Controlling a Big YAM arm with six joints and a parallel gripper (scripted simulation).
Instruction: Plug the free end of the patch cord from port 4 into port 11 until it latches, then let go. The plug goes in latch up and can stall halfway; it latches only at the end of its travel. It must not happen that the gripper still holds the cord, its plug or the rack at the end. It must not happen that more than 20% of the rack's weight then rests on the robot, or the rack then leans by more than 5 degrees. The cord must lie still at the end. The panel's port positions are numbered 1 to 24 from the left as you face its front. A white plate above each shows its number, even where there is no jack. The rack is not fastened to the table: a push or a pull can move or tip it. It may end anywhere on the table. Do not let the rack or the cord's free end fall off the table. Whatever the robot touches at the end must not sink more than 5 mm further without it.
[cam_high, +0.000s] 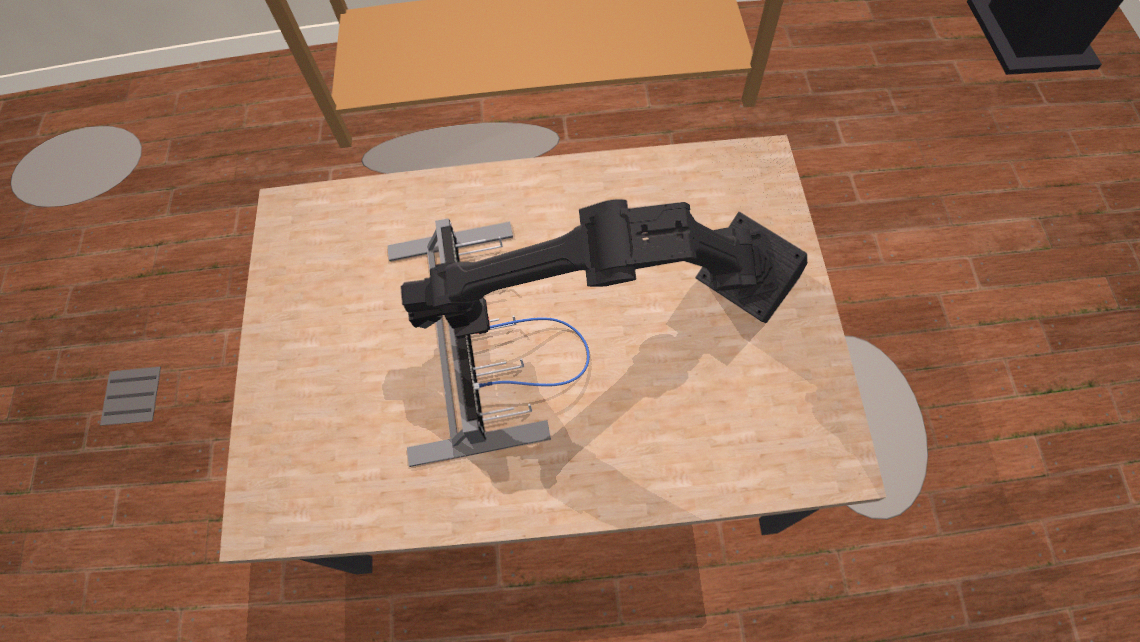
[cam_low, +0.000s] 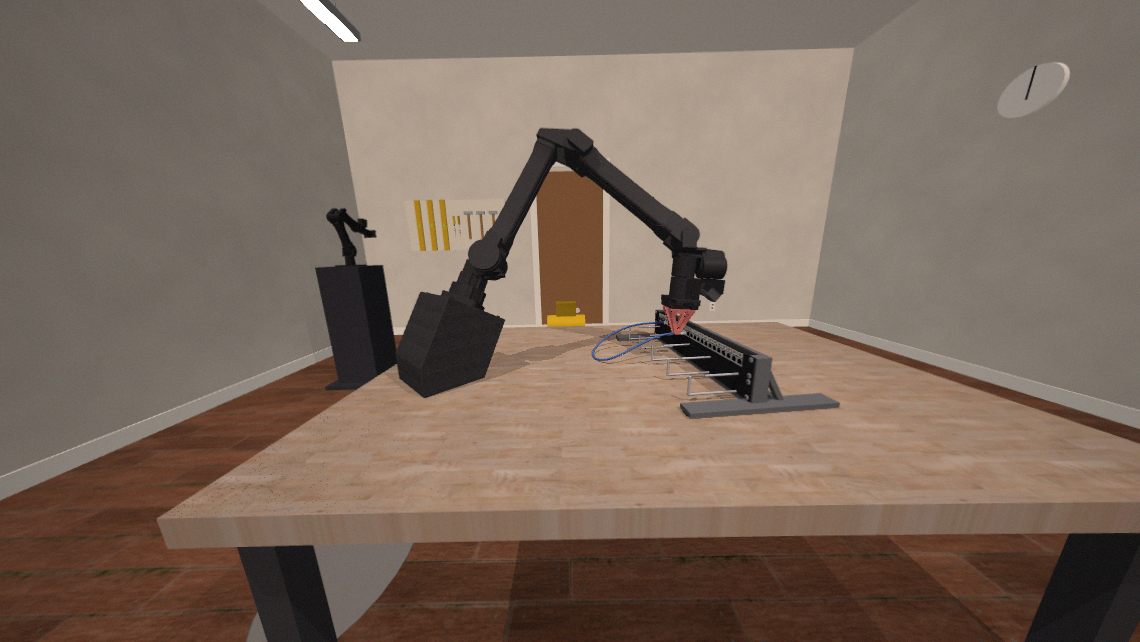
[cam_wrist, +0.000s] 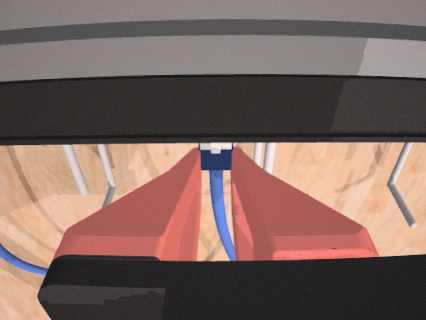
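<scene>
The white plug is 2 cm ahead of my hand.
</scene>
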